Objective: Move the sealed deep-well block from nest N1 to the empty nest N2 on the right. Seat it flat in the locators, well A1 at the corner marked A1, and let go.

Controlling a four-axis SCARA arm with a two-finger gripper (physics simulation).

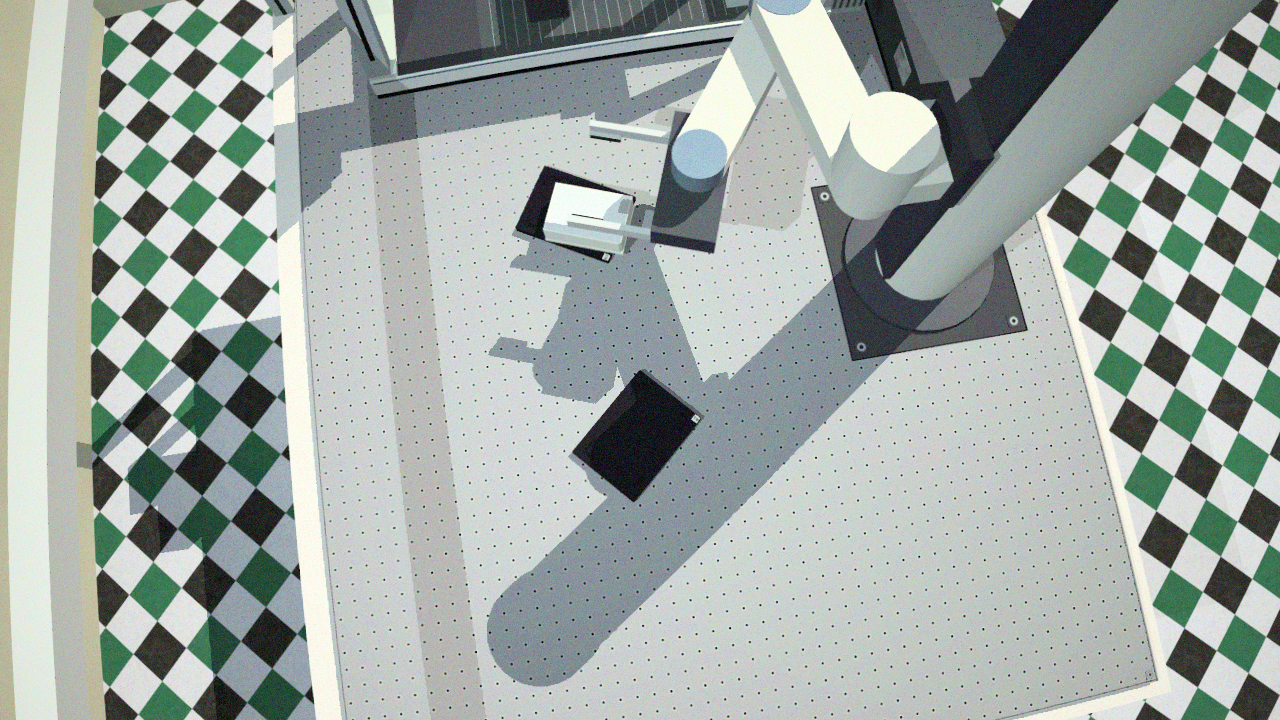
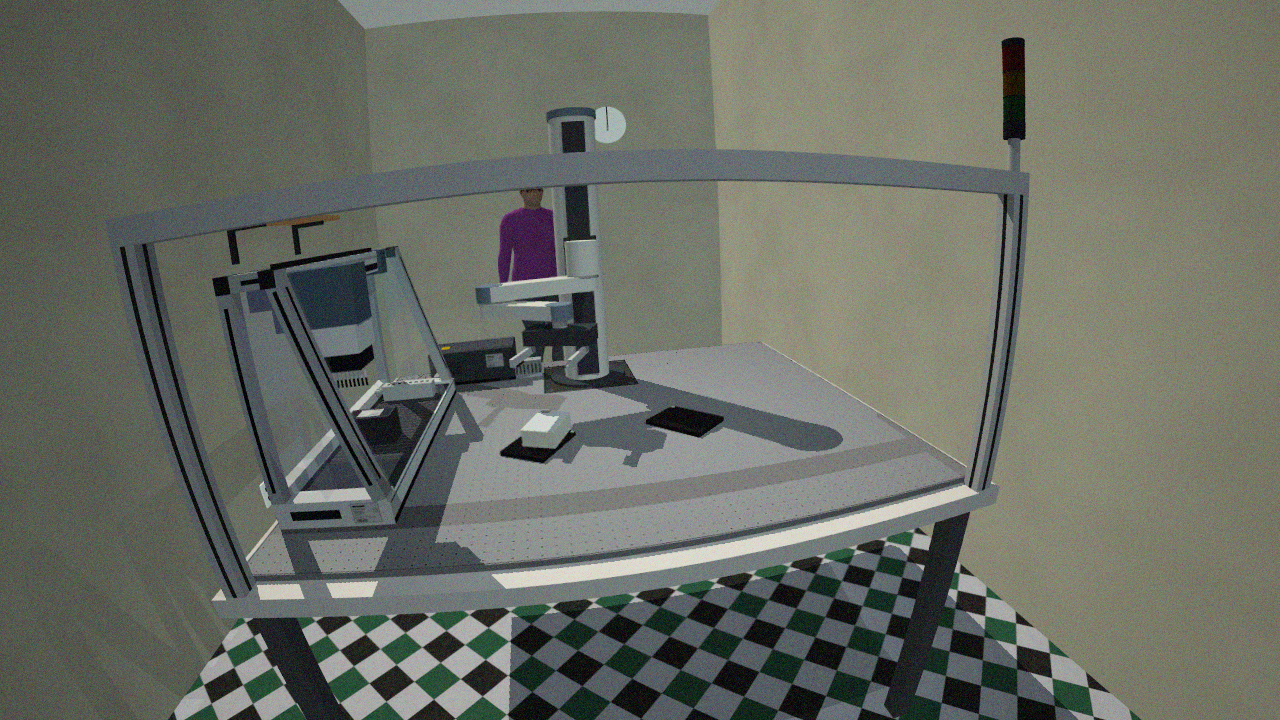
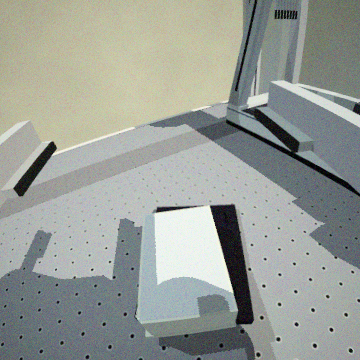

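Seen in the pictures: gripper, fingertip midpoint: (image 1: pixel 579 172) (image 2: pixel 539 364) (image 3: pixel 150 113); arm's base, link origin: (image 1: pixel 916 260) (image 2: pixel 588 378).
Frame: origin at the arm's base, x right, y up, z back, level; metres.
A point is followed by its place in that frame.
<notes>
The white block (image 1: pixel 572 198) {x 0.170, y 0.068, z -0.538 m} (image 2: pixel 547 428) {x 0.139, y 0.067, z -0.567 m} (image 3: pixel 190 250) {x 0.152, y 0.068, z -0.516 m} lies on the black nest N1 (image 1: pixel 534 201) {x 0.196, y 0.025, z -0.602 m} (image 2: pixel 528 450) {x 0.189, y 0.025, z -0.588 m} (image 3: pixel 235 250) {x 0.209, y 0.025, z -0.511 m}. It sits off-centre and slightly turned, with a black strip of nest bare along one side. Whether it is fully flat cannot be told. The black nest N2 (image 1: pixel 637 436) {x -0.211, y 0.024, z -0.499 m} (image 2: pixel 684 420) {x -0.203, y 0.025, z -0.513 m} holds nothing and has a small white mark at one corner. My gripper (image 1: pixel 581 174) {x 0.141, y 0.211, z -0.519 m} (image 2: pixel 543 365) {x 0.141, y 0.211, z -0.519 m} (image 3: pixel 150 113) {x 0.141, y 0.211, z -0.519 m} is open and empty, raised well above the block, its two fingers wide apart. The block's A1 corner cannot be made out.
A glass-sided framed enclosure (image 1: pixel 554 53) {x 0.451, y 0.054, z -0.532 m} (image 2: pixel 389 505) {x 0.453, y 0.055, z -0.850 m} stands beyond N1. The arm's column (image 1: pixel 1029 152) {x -0.057, y 0.503, z -0.049 m} (image 2: pixel 580 201) {x -0.011, y 0.594, z -0.077 m} rises from a dark base plate (image 1: pixel 939 344) {x -0.147, y 0.012, z -0.003 m}. A dark box (image 2: pixel 483 360) {x 0.354, y 0.091, z 0.035 m} stands near the column. A frame bar (image 2: pixel 716 167) {x -0.122, y 0.595, z -1.044 m} spans the table (image 1: pixel 895 537) {x -0.427, y 0.013, z -0.143 m}. A person (image 2: pixel 526 243) stands behind.
</notes>
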